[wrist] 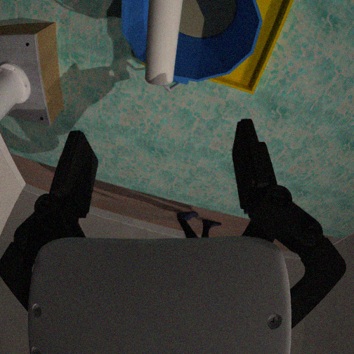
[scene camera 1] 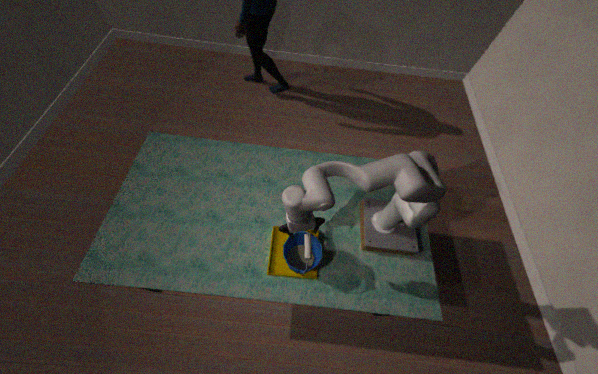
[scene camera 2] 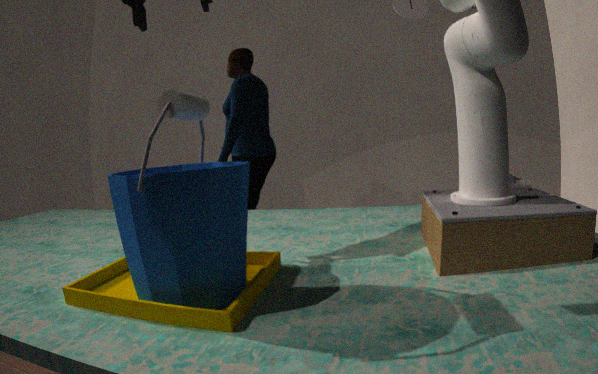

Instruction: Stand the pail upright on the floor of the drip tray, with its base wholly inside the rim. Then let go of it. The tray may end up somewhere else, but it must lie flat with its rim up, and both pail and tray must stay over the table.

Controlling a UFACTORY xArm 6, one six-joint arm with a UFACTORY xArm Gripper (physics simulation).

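Where they show: gripper, fingertip midpoint: [scene camera 1: 303, 232] [scene camera 2: 172, 17]; arm's base, link origin: [scene camera 1: 383, 222] [scene camera 2: 483, 200].
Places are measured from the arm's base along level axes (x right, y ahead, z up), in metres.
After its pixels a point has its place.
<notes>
The blue pail [scene camera 1: 289, 249] @(x -0.157, y 0.488, z -0.045 m) [scene camera 2: 200, 230] @(x -0.256, y 0.377, z 0.022 m) [wrist: 134, 30] stands upright or nearly so in the yellow drip tray [scene camera 1: 277, 255] @(x -0.183, y 0.547, z -0.076 m) [scene camera 2: 150, 313] @(x -0.284, y 0.444, z -0.069 m) [wrist: 247, 82], close to its right-front corner in scene camera 2. The near rim hides the pail's base edge, so its contact with the tray floor does not show. The white handle grip [scene camera 1: 307, 245] @(x -0.193, y 0.417, z 0.169 m) [scene camera 2: 185, 106] @(x -0.231, y 0.397, z 0.150 m) [wrist: 163, 40] stands raised on its wire. The tray lies flat, rim up. My gripper [scene camera 1: 302, 229] @(x -0.177, y 0.443, z 0.285 m) [scene camera 2: 173, 14] @(x -0.177, y 0.443, z 0.285 m) [wrist: 159, 139] is wide open and empty, above and to one side of the handle, apart from it.
The tray rests on the green mottled table top [scene camera 1: 200, 200] @(x 0.101, y 0.998, z -0.079 m) [scene camera 2: 350, 240] @(x 0.111, y 0.235, z -0.080 m) [wrist: 200, 120]. The arm's base block [scene camera 1: 367, 240] @(x -0.103, y 0.097, z 0.001 m) [scene camera 2: 510, 245] @(x -0.138, y 0.000, z -0.044 m) [wrist: 49, 75] stands to the right in both scene views. A person [scene camera 1: 260, 45] [scene camera 2: 247, 115] stands beyond the table.
</notes>
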